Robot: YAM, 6 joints.
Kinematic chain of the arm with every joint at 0, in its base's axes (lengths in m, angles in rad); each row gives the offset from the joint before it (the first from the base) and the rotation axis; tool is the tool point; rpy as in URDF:
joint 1: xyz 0 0 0.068 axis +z
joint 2: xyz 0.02 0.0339 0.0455 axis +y
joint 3: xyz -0.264 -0.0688 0 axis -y
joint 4: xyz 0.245 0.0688 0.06 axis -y
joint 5: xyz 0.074 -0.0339 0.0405 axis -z
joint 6: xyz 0.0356 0 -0.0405 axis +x
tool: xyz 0 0 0 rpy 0 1.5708 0
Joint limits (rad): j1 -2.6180..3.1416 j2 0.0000..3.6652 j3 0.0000..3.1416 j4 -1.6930..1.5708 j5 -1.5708..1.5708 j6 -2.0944..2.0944
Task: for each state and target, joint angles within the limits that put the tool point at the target. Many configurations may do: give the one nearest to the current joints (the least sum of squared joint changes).
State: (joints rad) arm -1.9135 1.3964 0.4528 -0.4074 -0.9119 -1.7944
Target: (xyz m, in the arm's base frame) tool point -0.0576 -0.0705 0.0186
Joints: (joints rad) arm -2.4796 1.8866 0.1837 -0.2698 -0.6035 -1.7944
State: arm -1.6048 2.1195 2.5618 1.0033 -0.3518 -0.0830
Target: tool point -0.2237 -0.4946 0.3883
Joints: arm -2.0178 2.4397 2.2895 1.0131 -0.3459 -0.0830
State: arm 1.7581 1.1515 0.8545 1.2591 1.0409 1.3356
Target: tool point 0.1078 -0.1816 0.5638
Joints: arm 1.9674 0.5540 1.6372 1.2699 0.9659 1.3356
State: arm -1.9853 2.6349 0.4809 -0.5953 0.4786 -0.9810
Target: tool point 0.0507 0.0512 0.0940
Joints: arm -2.4463 3.3141 0.0000 -0.2319 0.1931 -0.9810
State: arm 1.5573 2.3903 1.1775 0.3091 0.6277 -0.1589
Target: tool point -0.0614 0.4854 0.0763
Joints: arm 1.7375 2.3759 1.4285 0.3722 0.5970 -0.1589
